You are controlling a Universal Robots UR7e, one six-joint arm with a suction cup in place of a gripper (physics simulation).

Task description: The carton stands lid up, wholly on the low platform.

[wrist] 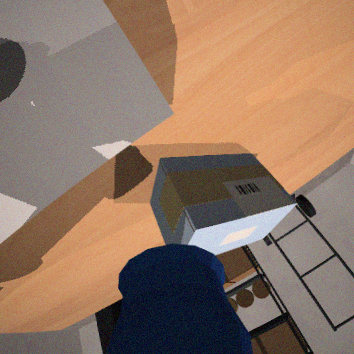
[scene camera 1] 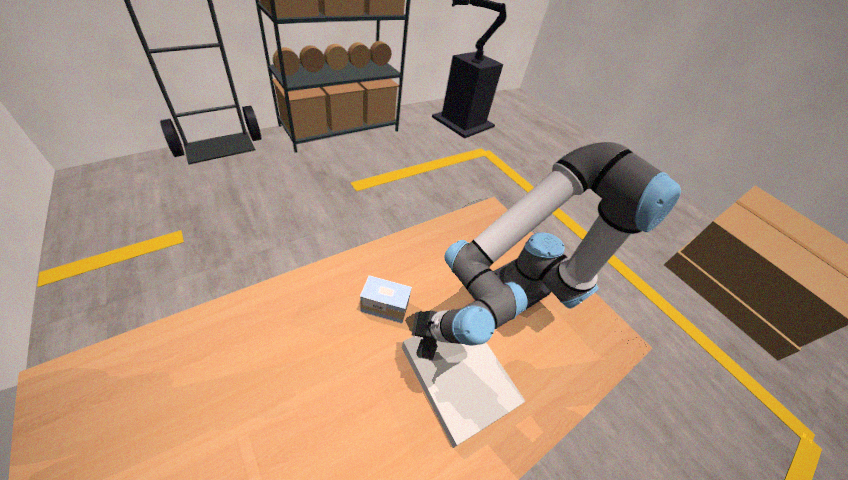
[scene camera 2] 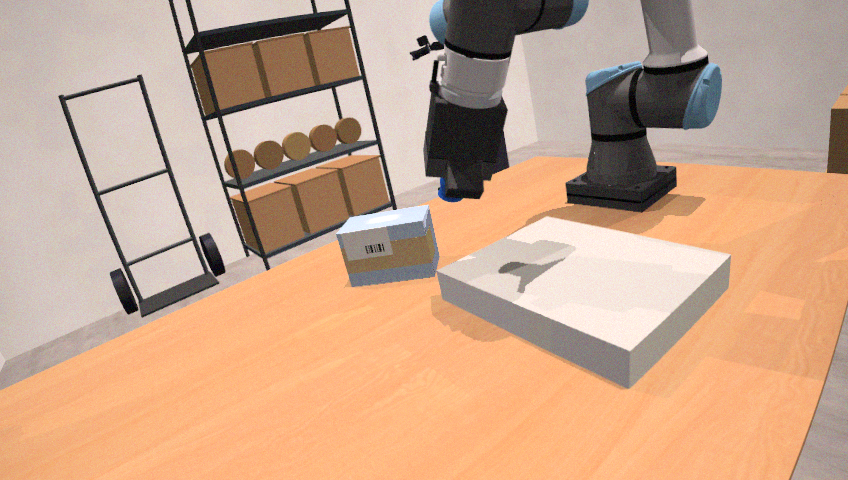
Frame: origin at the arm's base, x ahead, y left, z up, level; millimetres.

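Seen in the pictures: hand, tool point: [wrist: 172, 284]; arm's base, link origin: [scene camera 1: 522, 280] [scene camera 2: 621, 174].
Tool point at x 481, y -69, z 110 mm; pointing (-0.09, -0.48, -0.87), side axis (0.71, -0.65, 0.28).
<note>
Pixels of each thing's middle, then the offset from my tool point to it. Level surfaces: height alone.
- carton, body centre: [wrist: 218, 203] [scene camera 2: 390, 245] [scene camera 1: 385, 299] dz -105, dx -18, dy -178 mm
- low white-grey platform, body centre: [scene camera 2: 578, 279] [scene camera 1: 460, 373] dz -131, dx -49, dy +154 mm
- wooden table, surface height: dz -155 mm
The carton [scene camera 1: 385, 298] [scene camera 2: 389, 249] [wrist: 225, 192] stands on the table, beside the low platform and off it. Its pale blue face with a small light label is up; a side face shows a barcode and a brown band. The low white-grey platform [scene camera 1: 484, 410] [scene camera 2: 648, 291] [wrist: 70, 90] lies flat on the table with nothing on it. My gripper [scene camera 2: 450, 195] [wrist: 172, 252], a blue suction cup, is open and empty. In scene camera 2 it hangs above and to the right of the carton, apart from it. The gripper body hides the cup in scene camera 1.
The wooden table [scene camera 1: 178, 386] [scene camera 2: 238, 386] bears the arm's base [scene camera 2: 621, 187] behind the platform. A shelf rack [scene camera 1: 339, 77] [scene camera 2: 261, 35], a hand truck [scene camera 1: 220, 148] [scene camera 2: 178, 294] and a black pedestal [scene camera 1: 473, 89] stand on the floor beyond. A large cardboard box [scene camera 1: 773, 261] is at right.
</note>
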